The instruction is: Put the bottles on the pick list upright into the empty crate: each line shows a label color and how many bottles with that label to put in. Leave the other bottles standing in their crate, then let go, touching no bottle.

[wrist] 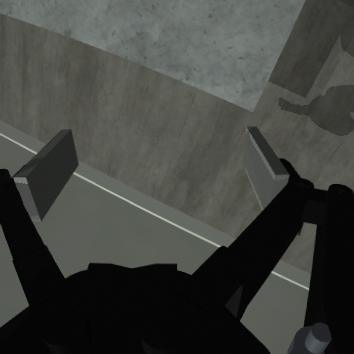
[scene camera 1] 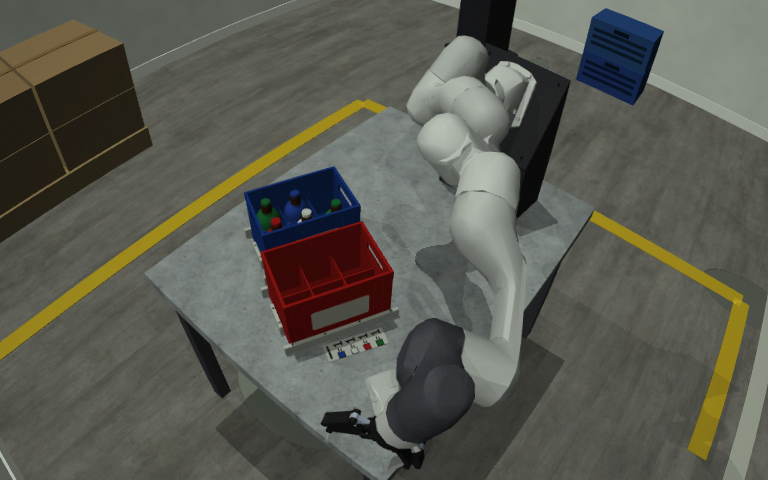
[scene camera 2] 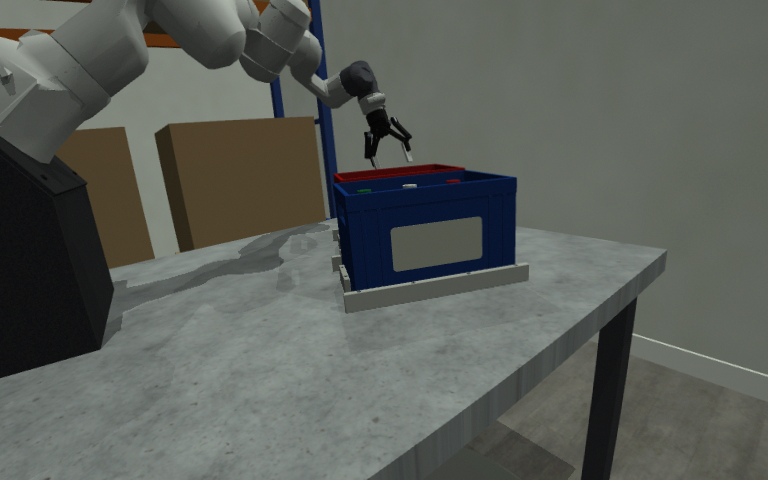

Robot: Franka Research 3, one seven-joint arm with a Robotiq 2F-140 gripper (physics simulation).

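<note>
The blue crate point(scene camera 1: 334, 224) point(scene camera 2: 368, 243) holds several upright bottles: a green-capped bottle point(scene camera 1: 265, 202) point(scene camera 1: 335, 203) at each end, a blue bottle point(scene camera 1: 294, 210), a red-capped bottle point(scene camera 1: 275, 222) point(scene camera 2: 453, 181) and a white-capped bottle point(scene camera 1: 306, 213) point(scene camera 2: 409, 185). The red crate point(scene camera 1: 380, 295) beside it shows no bottles; its front compartments are partly hidden. The pick list point(scene camera 1: 356, 344) shows blue, white, red and green, each seemingly with 1. My gripper point(scene camera 1: 370, 444) point(scene camera 2: 391, 159) point(wrist: 158, 145) is open and empty, raised near the table's front corner, away from both crates.
Pale rails point(scene camera 1: 343, 331) point(scene camera 2: 436, 287) edge the crates on the grey table point(scene camera 1: 209, 283) point(scene camera 2: 226, 384) point(wrist: 175, 40). The arm's black pedestal point(scene camera 1: 540, 130) point(scene camera 2: 50, 271) stands at the table's far side. Cardboard boxes point(scene camera 1: 84, 101) point(scene camera 2: 243, 181) stand beyond the table.
</note>
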